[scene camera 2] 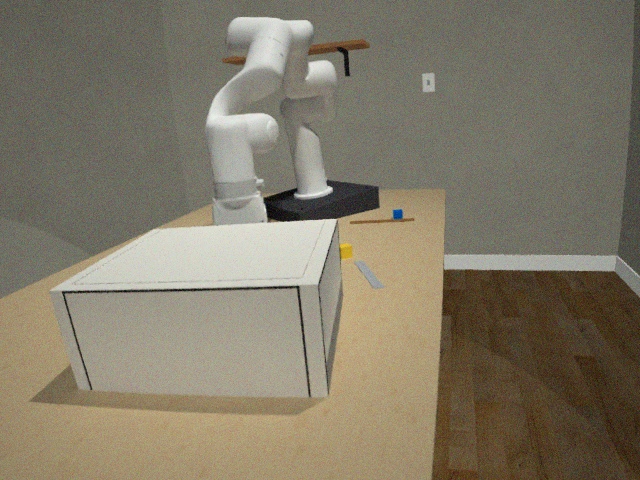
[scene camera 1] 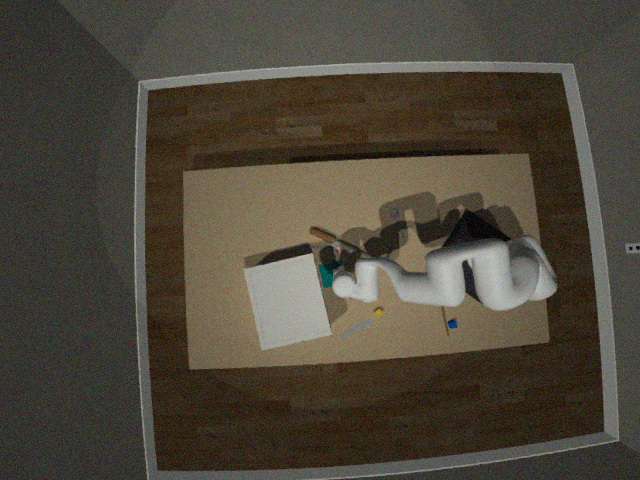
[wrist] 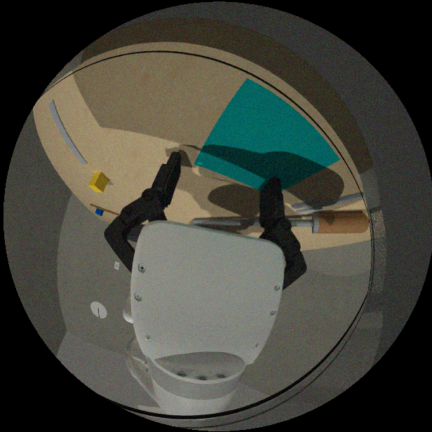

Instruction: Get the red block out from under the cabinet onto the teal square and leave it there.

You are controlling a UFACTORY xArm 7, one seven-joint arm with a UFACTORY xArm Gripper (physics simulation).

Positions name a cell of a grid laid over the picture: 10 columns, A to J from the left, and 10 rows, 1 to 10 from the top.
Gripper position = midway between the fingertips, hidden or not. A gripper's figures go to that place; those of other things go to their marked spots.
Labels:
My gripper (wrist: F4) is 14 cm from the lens. A hook tool (wrist: H6) is 22 cm from the lens. A teal square (wrist: F4) is 11 cm from the lens. The marked spots on the teal square and the hook tool are 16 cm apart.

